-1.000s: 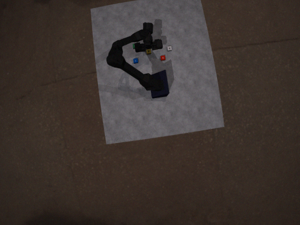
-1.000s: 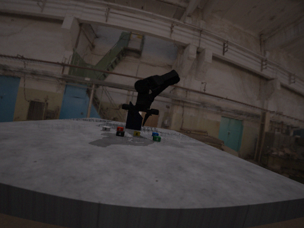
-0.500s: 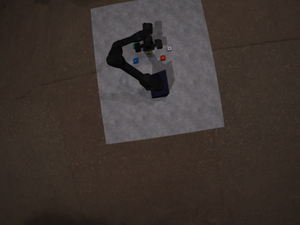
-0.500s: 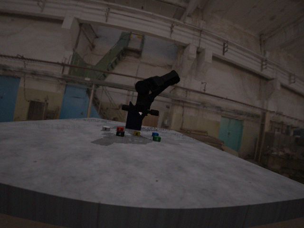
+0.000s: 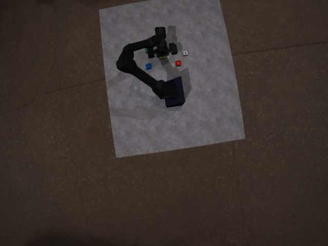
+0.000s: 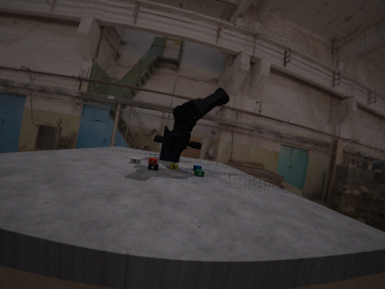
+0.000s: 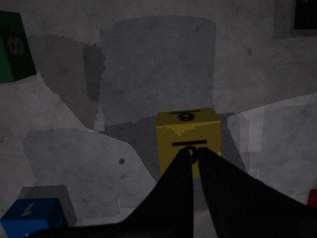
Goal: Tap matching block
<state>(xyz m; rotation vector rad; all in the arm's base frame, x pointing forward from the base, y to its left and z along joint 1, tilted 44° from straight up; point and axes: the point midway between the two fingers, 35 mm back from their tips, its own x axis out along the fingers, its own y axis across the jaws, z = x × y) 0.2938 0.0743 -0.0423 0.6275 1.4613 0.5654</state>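
My gripper tip is now 1 cm above the yellow block. Round my gripper tip: red block 7 cm behind, 9 cm to the right, 1 cm below; black block 7 cm ahead, 8 cm to the right, 1 cm below; green block 6 cm ahead, 9 cm to the left, 1 cm below.
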